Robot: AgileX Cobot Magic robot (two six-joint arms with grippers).
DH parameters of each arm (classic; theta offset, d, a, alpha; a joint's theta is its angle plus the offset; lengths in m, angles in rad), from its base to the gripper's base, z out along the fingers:
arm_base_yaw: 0 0.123 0 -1.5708
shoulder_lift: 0.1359 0 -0.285 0
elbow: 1.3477 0 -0.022 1.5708
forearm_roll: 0 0.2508 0 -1.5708
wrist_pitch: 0 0 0.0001 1.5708
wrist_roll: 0 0.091 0 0
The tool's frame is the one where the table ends.
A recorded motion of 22 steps. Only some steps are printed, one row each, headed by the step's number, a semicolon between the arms.
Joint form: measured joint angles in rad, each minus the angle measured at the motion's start. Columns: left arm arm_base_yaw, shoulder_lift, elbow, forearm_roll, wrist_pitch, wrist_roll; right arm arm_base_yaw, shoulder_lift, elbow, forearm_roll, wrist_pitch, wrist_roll.
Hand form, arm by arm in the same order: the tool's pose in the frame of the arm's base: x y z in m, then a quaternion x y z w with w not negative. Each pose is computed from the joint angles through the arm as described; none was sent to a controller.
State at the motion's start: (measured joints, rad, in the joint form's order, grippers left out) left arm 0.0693 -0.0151 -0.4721 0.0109 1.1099 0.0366; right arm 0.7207 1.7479 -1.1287 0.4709 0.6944 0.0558
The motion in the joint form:
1: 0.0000 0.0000 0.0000 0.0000 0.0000 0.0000; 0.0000 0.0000 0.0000 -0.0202 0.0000 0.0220
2: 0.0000 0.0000 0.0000 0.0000 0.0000 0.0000; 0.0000 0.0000 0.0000 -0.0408 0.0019 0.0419
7: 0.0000 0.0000 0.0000 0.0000 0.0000 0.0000; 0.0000 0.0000 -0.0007 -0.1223 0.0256 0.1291
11: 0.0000 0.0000 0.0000 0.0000 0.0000 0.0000; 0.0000 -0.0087 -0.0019 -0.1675 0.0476 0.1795
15: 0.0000 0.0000 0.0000 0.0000 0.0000 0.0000; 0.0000 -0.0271 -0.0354 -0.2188 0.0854 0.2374
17: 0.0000 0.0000 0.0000 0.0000 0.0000 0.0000; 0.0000 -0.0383 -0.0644 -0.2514 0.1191 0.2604
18: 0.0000 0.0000 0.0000 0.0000 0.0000 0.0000; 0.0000 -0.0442 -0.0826 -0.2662 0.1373 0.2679
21: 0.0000 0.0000 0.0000 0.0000 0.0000 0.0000; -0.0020 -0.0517 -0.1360 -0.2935 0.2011 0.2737
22: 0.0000 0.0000 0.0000 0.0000 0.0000 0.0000; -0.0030 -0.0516 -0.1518 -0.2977 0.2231 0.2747
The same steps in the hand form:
1: -0.0062 0.0005 0.2656 -0.01452 0.86885 0.03162 0.49385; 0.2452 0.2492 0.2052 -0.16614 0.95682 0.22182 0.08768
2: -0.0062 0.0005 0.2656 -0.01452 0.86885 0.03162 0.49385; 0.2456 0.2481 0.2047 -0.16369 0.95864 0.21557 0.08798
7: -0.0062 0.0005 0.2656 -0.01452 0.86885 0.03162 0.49385; 0.2460 0.2434 0.2027 -0.15079 0.96688 0.18870 0.08241
11: -0.0062 0.0005 0.2656 -0.01452 0.86885 0.03162 0.49385; 0.2453 0.2399 0.2047 -0.14309 0.97093 0.17436 0.08011
15: -0.0062 0.0005 0.2656 -0.01452 0.86885 0.03162 0.49385; 0.2476 0.2387 0.2180 -0.13533 0.97271 0.16588 0.08951
17: -0.0062 0.0005 0.2656 -0.01452 0.86885 0.03162 0.49385; 0.2492 0.2381 0.2282 -0.13700 0.97296 0.15929 0.09596
18: -0.0062 0.0005 0.2656 -0.01452 0.86885 0.03162 0.49385; 0.2503 0.2380 0.2344 -0.13921 0.97258 0.15690 0.10043
21: -0.0062 0.0005 0.2656 -0.01452 0.86885 0.03162 0.49385; 0.2529 0.2379 0.2493 -0.14757 0.97227 0.14906 0.10338
22: -0.0062 0.0005 0.2656 -0.01452 0.86885 0.03162 0.49385; 0.2535 0.2379 0.2529 -0.14914 0.97263 0.14662 0.10125

